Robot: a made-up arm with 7 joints.
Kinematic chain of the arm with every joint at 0, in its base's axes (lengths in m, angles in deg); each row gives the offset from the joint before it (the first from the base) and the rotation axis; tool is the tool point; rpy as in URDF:
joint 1: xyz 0 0 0.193 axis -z
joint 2: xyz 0 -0.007 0.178 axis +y
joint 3: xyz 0 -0.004 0.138 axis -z
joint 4: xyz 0 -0.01 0.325 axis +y
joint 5: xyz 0 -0.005 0.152 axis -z
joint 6: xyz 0 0 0.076 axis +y
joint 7: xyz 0 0 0.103 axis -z
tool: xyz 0 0 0 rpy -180 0 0
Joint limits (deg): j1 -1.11..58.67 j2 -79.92..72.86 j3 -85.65..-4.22 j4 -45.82..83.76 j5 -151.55..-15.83 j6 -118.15..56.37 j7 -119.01..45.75
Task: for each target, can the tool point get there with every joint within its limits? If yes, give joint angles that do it. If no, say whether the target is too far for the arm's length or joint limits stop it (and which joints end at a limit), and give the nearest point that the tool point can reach.
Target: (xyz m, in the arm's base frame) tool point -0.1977 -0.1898 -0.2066
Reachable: no: joint limits stop it (at a limit: joint 1, joint 2, joint 4, joint 5) | nearest point -0.5759 -0.0868 0.2471 | short by 0.600 m
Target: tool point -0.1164 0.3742 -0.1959
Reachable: no: joint limits stop it (at a limit: joint 1, joint 2, joint 3, joint 4, joint 5, joint 6) | nearest point -0.3381 0.5474 0.2231 | short by 0.505 m
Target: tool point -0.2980 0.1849 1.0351
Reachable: yes | joints 43.62 -35.06 -24.02 19.31 -70.63 -56.86 -70.11
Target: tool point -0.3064 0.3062 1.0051
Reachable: yes | joints 35.72 -44.05 -30.70 26.46 -56.79 10.80 -7.72
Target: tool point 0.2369 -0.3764 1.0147
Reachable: yes | joints 52.51 29.27 -12.96 17.92 -39.43 -27.73 7.65
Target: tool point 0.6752 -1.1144 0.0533
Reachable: no: too far | nearest point 0.3813 -0.6293 0.3527 | short by 0.641 m
